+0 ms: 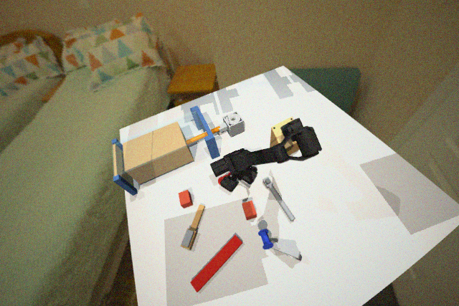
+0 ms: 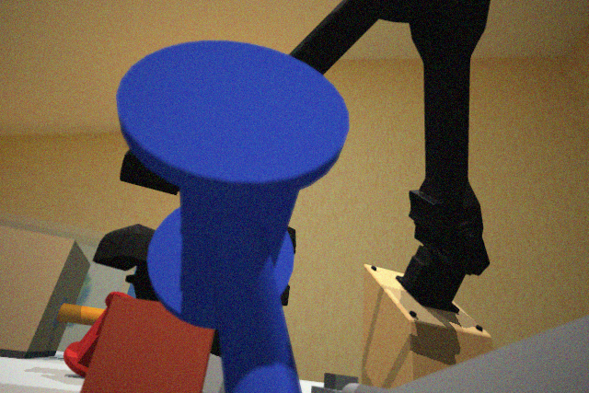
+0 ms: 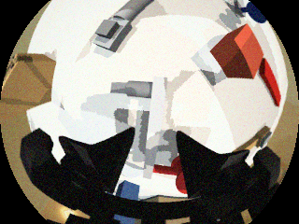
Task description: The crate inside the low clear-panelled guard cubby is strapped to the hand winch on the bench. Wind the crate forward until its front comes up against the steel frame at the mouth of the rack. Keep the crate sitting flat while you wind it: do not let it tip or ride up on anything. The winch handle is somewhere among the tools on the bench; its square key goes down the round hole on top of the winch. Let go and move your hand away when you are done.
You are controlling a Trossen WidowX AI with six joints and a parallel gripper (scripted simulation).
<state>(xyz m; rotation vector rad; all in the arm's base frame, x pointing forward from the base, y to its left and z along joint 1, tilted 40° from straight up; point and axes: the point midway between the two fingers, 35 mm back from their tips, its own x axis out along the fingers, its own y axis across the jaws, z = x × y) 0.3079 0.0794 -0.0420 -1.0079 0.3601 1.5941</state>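
The grey crank arm lies 10 mm to the right of my gripper tip, 10 mm ahead of it and 10 mm above it. The rest, counted from my gripper tip: mouth frame 310 mm to the right, 100 mm above, 10 mm ahead; then wooden-handled tool 280 mm ahead, 90 mm to the left, 10 mm above; then red grip 50 mm ahead, 30 mm to the right, 20 mm above.
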